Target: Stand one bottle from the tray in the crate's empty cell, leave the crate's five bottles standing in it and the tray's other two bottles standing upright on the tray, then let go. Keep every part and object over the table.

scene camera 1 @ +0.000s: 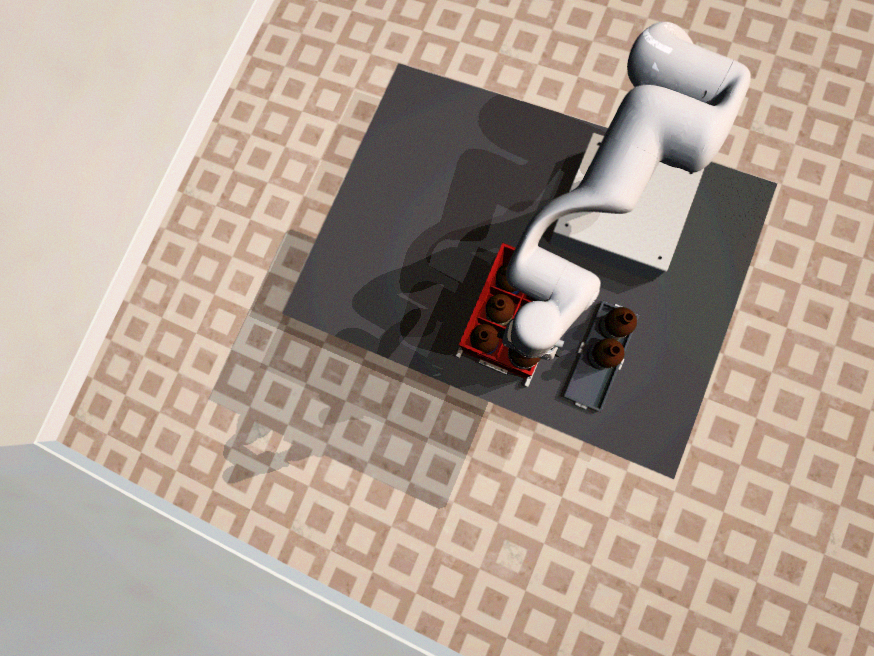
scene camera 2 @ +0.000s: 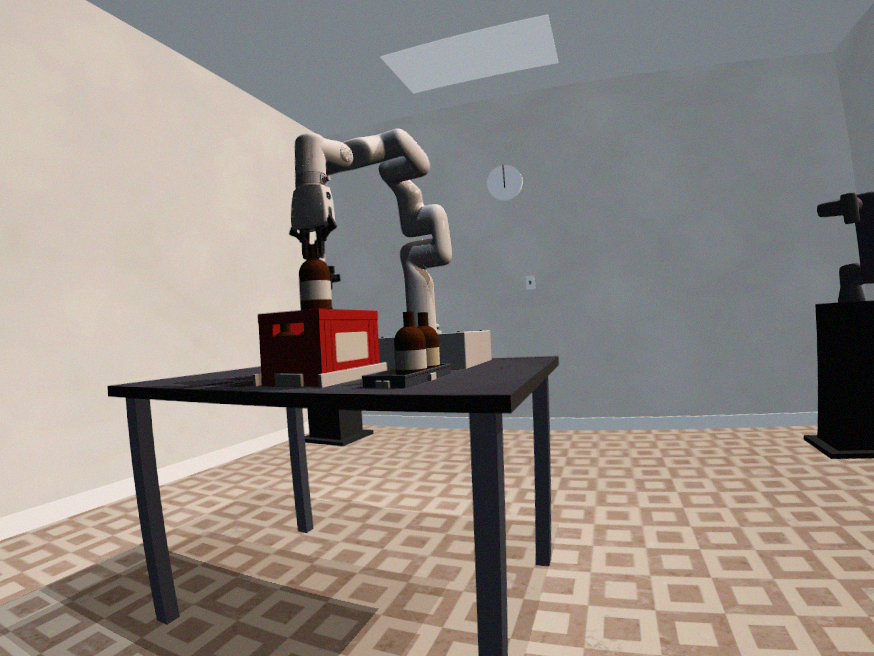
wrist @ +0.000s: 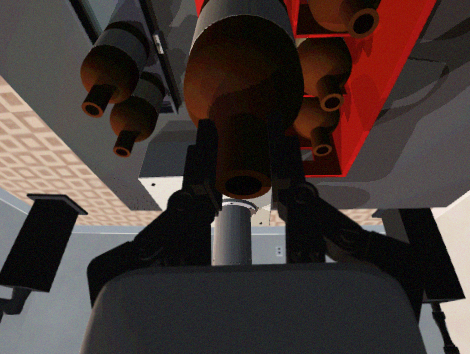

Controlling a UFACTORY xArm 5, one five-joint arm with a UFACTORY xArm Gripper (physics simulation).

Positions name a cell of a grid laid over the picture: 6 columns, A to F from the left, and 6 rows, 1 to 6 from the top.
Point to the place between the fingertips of my gripper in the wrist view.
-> D3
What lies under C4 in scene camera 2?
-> A pale rail.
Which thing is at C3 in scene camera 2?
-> My gripper.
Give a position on a brown bottle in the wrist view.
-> D2
